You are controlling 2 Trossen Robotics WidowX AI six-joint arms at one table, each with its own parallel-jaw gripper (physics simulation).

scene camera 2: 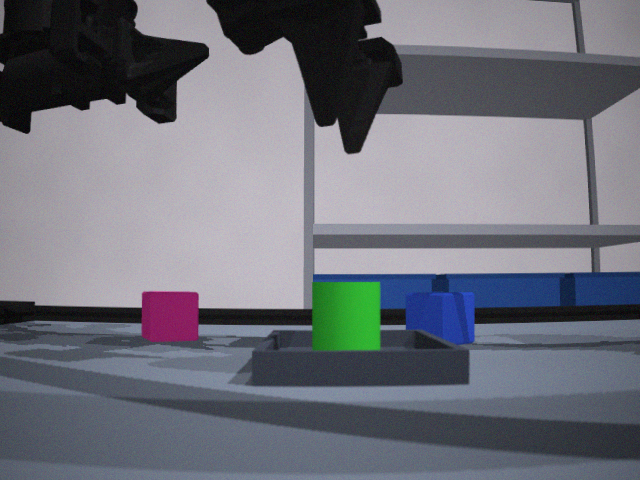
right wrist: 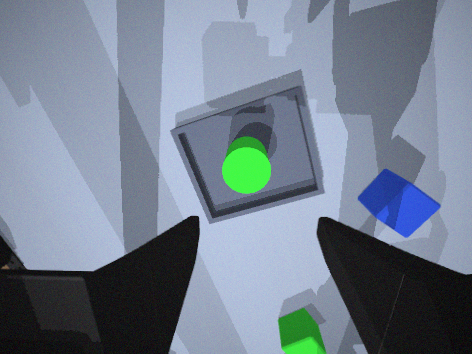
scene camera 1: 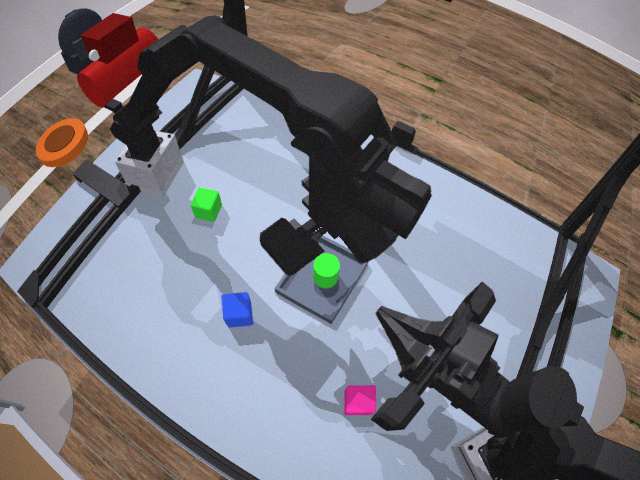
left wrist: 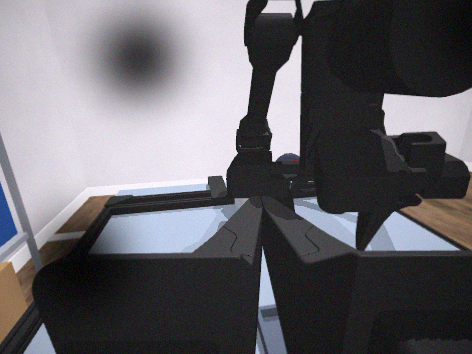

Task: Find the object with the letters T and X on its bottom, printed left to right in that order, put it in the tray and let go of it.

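Pixels of known places: left gripper, fingertip midpoint: (scene camera 2: 207, 50) (scene camera 1: 378, 309) (left wrist: 260, 206); right gripper, fingertip midpoint: (scene camera 2: 340, 140) (right wrist: 258, 225) (scene camera 1: 328, 241); left arm's base, origin of the base link: (scene camera 1: 501, 455); right arm's base, origin of the base link: (scene camera 1: 144, 147).
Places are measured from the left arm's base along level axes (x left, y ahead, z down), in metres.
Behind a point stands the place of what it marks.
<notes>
A green cylinder (scene camera 1: 326, 271) @(y 0.410, x 0.116, z 0.006 m) (scene camera 2: 346, 316) @(y 0.432, x 0.092, z 0.026 m) (right wrist: 246, 170) @(y 0.420, x 0.110, z 0.006 m) stands upright inside the grey tray (scene camera 1: 305, 290) @(y 0.411, x 0.152, z 0.053 m) (scene camera 2: 361, 367) @(y 0.461, x 0.061, z 0.050 m) (right wrist: 292, 150) @(y 0.400, x 0.154, z 0.053 m); its bottom is hidden. My right gripper (scene camera 2: 338, 137) @(y 0.414, x 0.115, z -0.087 m) (right wrist: 258, 225) @(y 0.414, x 0.115, z -0.087 m) is open and empty, high above the tray and apart from the cylinder. My left gripper (scene camera 1: 381, 311) @(y 0.263, x 0.132, z -0.198 m) (scene camera 2: 206, 50) @(y 0.263, x 0.132, z -0.198 m) (left wrist: 260, 206) @(y 0.263, x 0.132, z -0.198 m) is shut and empty, raised to the right of the tray in scene camera 1. A green cube (scene camera 1: 206, 204) @(y 0.625, x 0.262, z 0.015 m) (right wrist: 301, 332) @(y 0.619, x 0.251, z 0.025 m), a blue block (scene camera 1: 237, 309) @(y 0.408, x 0.273, z 0.014 m) (scene camera 2: 439, 317) @(y 0.426, x 0.248, z 0.035 m) (right wrist: 400, 202) @(y 0.409, x 0.260, z 0.015 m) and a pink block (scene camera 1: 360, 399) @(y 0.196, x 0.156, z 0.015 m) (scene camera 2: 170, 316) @(y 0.214, x 0.141, z 0.037 m) sit on the table. No letters show.
A black frame (scene camera 1: 139, 395) @(y 0.333, x 0.492, z 0.041 m) runs around the table, with uprights at its ends. In scene camera 1 the right arm reaches from the upper left over the tray. A shelf unit (scene camera 2: 308, 206) with blue bins stands behind in scene camera 2.
</notes>
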